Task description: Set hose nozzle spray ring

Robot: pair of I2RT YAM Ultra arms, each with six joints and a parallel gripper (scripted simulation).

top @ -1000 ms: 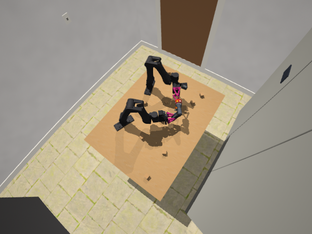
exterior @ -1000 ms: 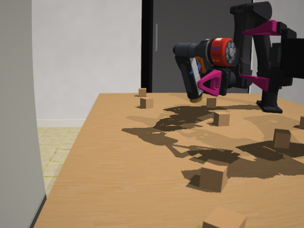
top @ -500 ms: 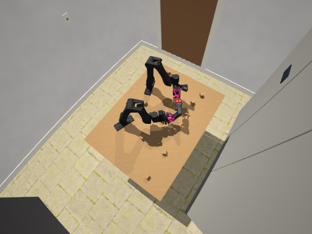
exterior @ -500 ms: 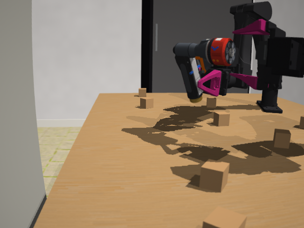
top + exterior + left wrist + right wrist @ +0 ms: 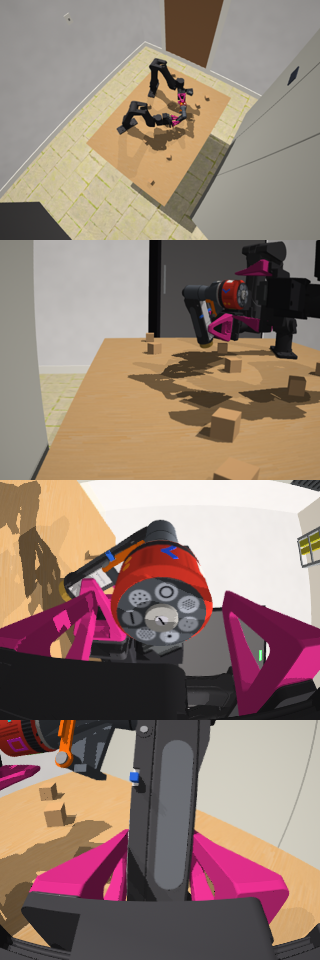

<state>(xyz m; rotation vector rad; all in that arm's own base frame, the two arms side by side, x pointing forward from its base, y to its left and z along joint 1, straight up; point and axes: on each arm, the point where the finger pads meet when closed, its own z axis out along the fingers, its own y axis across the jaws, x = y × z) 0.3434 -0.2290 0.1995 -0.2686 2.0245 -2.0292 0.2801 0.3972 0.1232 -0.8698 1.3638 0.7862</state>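
The red spray ring lies 10 mm to the right of my left hand and 10 mm ahead of it.
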